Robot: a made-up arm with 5 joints. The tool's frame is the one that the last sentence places.
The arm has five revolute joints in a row. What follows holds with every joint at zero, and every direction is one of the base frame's. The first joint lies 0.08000 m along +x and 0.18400 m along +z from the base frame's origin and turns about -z. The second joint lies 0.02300 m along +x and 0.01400 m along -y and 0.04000 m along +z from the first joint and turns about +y. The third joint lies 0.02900 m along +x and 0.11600 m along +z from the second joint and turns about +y. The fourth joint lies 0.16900 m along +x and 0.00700 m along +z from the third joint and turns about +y. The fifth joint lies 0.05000 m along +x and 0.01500 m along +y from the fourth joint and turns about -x. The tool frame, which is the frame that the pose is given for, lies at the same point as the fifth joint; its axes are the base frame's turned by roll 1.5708, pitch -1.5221 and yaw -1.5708 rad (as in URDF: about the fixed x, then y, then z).
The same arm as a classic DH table. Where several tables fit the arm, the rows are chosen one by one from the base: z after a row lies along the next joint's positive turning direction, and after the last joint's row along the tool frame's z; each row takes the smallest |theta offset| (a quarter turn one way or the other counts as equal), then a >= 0, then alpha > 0; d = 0 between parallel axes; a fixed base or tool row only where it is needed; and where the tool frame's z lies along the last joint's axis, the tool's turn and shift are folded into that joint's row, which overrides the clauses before.
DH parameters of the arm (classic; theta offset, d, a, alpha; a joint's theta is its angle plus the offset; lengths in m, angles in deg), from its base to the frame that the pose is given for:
base (fixed): 0 0 0.08 180
joint 1: 0 -0.224 0.023 90
joint 2: -75.96 0 0.1196 0
joint 3: 73.59 0 0.1691 0
joint 4: -87.63 0.001 0 90
joint 5: -2.79 -0.05 0 0

